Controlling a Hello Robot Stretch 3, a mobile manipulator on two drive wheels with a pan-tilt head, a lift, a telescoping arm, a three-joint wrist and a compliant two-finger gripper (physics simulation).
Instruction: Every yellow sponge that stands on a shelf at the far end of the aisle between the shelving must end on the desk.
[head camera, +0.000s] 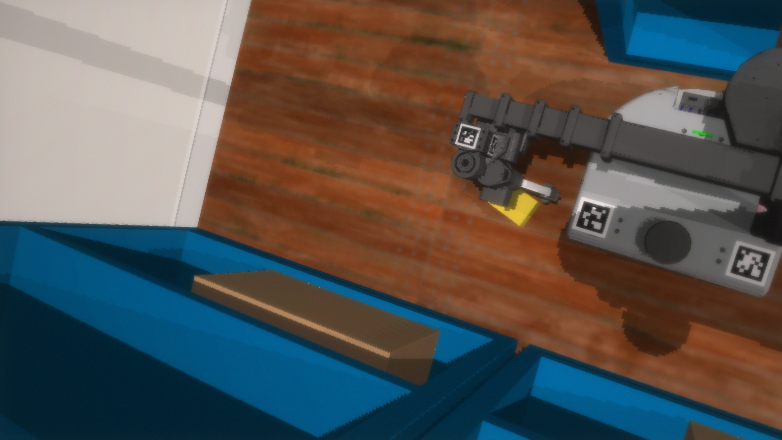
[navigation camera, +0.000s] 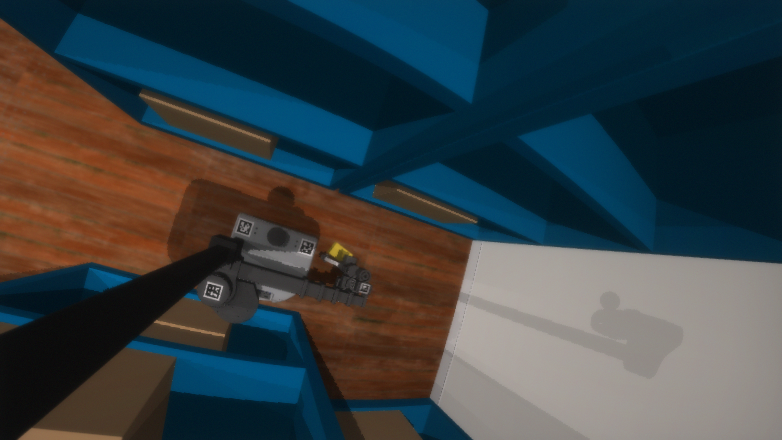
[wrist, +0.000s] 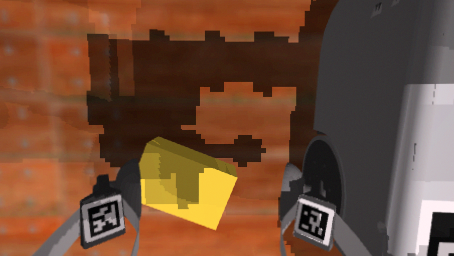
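Note:
My gripper (head camera: 522, 186), (wrist: 212, 180). Shelving unit (navigation camera: 345, 94), (head camera: 537, 387).

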